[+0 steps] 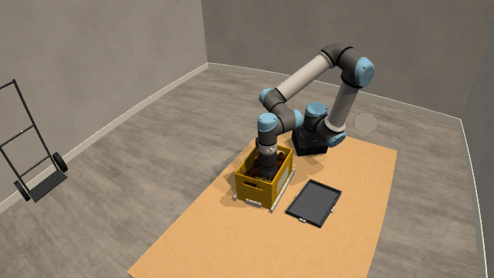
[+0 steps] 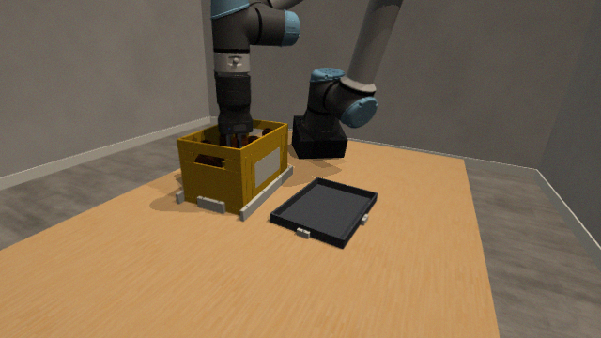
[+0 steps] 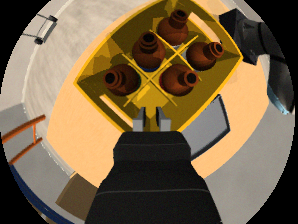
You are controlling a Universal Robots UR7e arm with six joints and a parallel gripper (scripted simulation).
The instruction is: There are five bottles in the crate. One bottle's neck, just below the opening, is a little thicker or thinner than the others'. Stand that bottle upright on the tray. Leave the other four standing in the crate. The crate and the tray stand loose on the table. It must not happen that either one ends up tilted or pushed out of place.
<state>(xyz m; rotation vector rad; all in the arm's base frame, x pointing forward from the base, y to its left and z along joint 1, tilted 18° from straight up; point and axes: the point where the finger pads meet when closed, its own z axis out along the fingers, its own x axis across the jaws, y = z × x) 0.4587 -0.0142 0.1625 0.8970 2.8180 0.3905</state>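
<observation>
The bottle lies 90 mm behind my hand, 10 mm to the right of it and 70 mm below it. The rest, counted from my hand: yellow crate (80 mm behind, 60 mm to the right, 80 mm below); then dark tray (110 mm behind, 210 mm to the left, 150 mm below).
</observation>
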